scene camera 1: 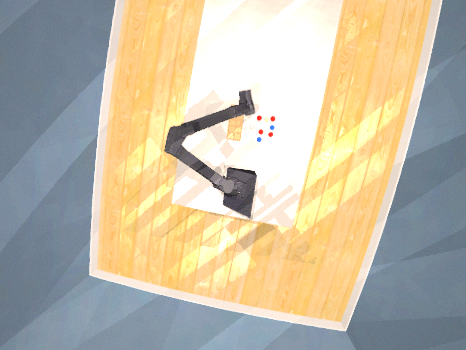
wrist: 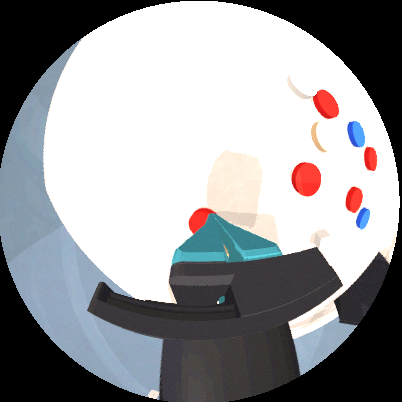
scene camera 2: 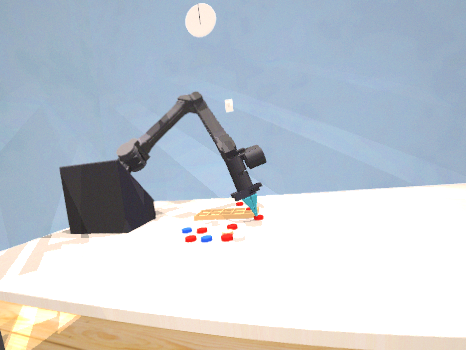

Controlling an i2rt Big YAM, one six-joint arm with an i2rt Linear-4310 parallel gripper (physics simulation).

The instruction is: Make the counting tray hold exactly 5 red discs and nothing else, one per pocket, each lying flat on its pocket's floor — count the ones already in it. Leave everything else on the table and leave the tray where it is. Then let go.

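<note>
My gripper [scene camera 2: 257,215] [wrist: 211,218] is shut, with its teal fingertips together and nothing between them. The tips are low beside a red disc [scene camera 2: 258,218] [wrist: 199,220], which they partly cover in the wrist view; whether they touch it I cannot tell. The wooden counting tray [scene camera 1: 235,129] [scene camera 2: 200,218] is partly under the arm in scene camera 1. Two red discs [scene camera 2: 239,203] [scene camera 2: 248,208] show near its far end; their exact places are unclear. Several loose red discs, among them one red disc [scene camera 1: 259,118] [scene camera 2: 232,226] [wrist: 306,179], lie on the table beside the tray.
Two blue discs [scene camera 1: 271,127] [scene camera 2: 206,238] [wrist: 356,134] lie among the loose red ones. A white disc [scene camera 2: 239,238] [wrist: 300,88] and a cream disc [wrist: 317,137] lie near them. The arm's dark base [scene camera 1: 240,192] [scene camera 2: 97,200] stands at the table's end.
</note>
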